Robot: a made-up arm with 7 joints. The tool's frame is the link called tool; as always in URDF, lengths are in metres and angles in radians. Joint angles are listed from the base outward. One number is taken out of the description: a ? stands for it. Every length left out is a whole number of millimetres.
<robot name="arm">
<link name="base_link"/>
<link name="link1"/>
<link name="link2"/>
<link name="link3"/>
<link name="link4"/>
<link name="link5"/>
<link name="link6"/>
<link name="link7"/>
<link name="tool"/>
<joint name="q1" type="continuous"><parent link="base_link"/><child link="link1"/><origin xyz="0 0 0.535" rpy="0 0 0"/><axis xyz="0 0 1"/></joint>
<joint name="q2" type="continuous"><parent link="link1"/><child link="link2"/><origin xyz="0 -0.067 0" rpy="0 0 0"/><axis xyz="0 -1 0"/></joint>
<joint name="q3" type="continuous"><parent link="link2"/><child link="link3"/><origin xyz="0 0 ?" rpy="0 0 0"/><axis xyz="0 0 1"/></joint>
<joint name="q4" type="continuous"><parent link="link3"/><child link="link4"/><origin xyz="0.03 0.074 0" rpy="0 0 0"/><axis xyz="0 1 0"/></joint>
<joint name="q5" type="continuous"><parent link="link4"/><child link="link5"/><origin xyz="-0.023 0 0.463" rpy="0 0 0"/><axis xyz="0 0 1"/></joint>
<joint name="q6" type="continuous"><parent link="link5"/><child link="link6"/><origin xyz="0 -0.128 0" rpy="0 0 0"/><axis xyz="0 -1 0"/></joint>
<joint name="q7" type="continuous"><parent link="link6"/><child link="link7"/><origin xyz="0.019 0 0.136" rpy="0 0 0"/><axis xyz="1 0 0"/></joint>
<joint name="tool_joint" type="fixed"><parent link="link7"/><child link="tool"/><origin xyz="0 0 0" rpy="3.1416 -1.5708 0"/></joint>
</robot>
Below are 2 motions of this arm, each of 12 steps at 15 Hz.
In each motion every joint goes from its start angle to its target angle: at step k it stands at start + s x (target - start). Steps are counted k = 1, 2, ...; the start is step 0. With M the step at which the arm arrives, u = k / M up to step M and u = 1 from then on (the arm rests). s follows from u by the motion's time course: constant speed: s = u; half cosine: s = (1 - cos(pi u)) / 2; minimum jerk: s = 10 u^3 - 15 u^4 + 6 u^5.
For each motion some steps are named. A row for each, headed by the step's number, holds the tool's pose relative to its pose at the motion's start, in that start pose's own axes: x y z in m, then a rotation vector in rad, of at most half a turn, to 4 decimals.
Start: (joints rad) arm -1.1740 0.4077 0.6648 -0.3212 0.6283 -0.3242 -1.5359
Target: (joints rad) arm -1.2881 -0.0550 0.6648 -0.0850 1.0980 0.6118 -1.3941
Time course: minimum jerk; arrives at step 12
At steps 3, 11, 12:
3: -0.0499 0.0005 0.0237 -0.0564 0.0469 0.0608
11: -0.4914 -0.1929 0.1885 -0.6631 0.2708 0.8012
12: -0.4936 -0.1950 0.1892 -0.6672 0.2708 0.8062

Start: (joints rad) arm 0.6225 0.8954 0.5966 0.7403 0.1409 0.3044 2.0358
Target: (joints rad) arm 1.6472 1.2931 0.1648 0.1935 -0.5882 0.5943 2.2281
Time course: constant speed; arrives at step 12
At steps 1, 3, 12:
1: 0.0162 -0.0087 -0.0978 0.1317 -0.0406 0.0145
3: 0.0852 -0.0041 -0.2896 0.3956 -0.1164 0.0779
12: 0.7682 0.3851 -0.7639 1.4197 -0.1915 0.8688

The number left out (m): 0.43
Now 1 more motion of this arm.
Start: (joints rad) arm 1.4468 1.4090 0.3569 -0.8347 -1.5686 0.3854 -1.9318
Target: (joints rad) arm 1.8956 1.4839 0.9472 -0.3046 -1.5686 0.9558 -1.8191
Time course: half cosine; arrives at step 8
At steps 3, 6, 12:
3: 0.0295 -0.0260 0.1648 0.0095 0.1093 -0.0063
6: 0.0658 -0.1356 0.3881 -0.0448 0.3288 0.1317
12: 0.0693 -0.1718 0.4315 -0.0747 0.3820 0.2015

